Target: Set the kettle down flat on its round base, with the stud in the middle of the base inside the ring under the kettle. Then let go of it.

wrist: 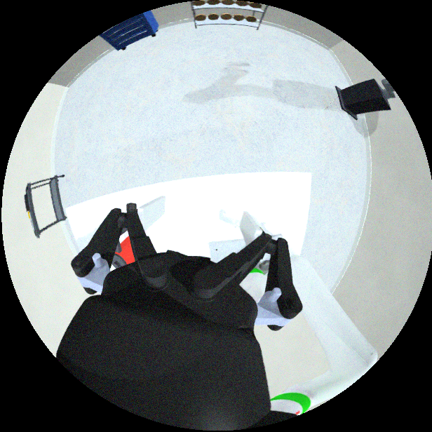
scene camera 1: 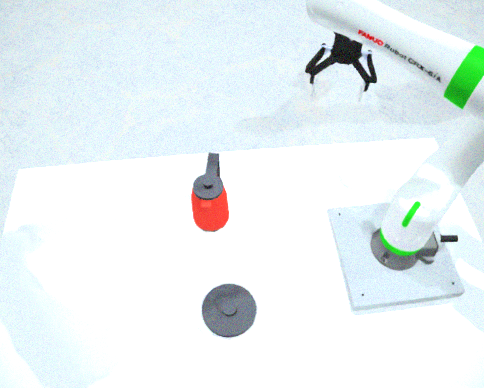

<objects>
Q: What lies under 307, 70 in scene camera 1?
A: My gripper.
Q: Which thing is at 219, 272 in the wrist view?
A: My gripper.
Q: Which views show the round dark grey base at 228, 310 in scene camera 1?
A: Scene camera 1 only.
</objects>
